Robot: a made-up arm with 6 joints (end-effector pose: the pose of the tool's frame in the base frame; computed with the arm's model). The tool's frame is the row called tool.
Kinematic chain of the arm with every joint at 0, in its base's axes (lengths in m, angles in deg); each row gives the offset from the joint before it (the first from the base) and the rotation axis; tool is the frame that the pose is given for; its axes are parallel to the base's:
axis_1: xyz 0 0 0.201 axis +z
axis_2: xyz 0 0 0 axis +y
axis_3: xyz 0 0 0.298 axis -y
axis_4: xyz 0 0 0 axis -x
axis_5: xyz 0.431 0 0 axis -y
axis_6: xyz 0 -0.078 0 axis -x
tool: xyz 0 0 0
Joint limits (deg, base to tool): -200..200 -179.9..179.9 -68..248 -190..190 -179.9..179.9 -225..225
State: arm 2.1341 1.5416 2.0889 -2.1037 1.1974 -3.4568
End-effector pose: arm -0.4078 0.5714 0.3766 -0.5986 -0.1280 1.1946
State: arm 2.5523 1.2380 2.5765 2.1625 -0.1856 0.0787
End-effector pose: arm -0.2884 0.1405 0.7327 0.0721 -1.5435 0.3859
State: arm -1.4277 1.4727 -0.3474 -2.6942 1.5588 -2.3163
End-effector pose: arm 0.0921 -0.1459 -0.1792 1.3282 2.2240 1.2835
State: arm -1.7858 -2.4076 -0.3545 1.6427 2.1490 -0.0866
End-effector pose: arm 0.1054 0.4565 0.3255 2.6552 -0.6133 -0.8089
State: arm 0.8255 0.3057 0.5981 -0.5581 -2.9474 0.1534
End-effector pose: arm 0.3974 0.3331 0.5699 -1.1821 2.4654 1.2291
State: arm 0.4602 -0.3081 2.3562 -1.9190 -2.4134 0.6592
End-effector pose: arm -0.4056 -0.1714 0.7481 -2.0806 -1.1082 1.3244
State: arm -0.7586 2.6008 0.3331 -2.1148 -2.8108 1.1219
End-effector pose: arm -0.0988 0.1493 -0.3421 2.4868 -0.6606 0.7805
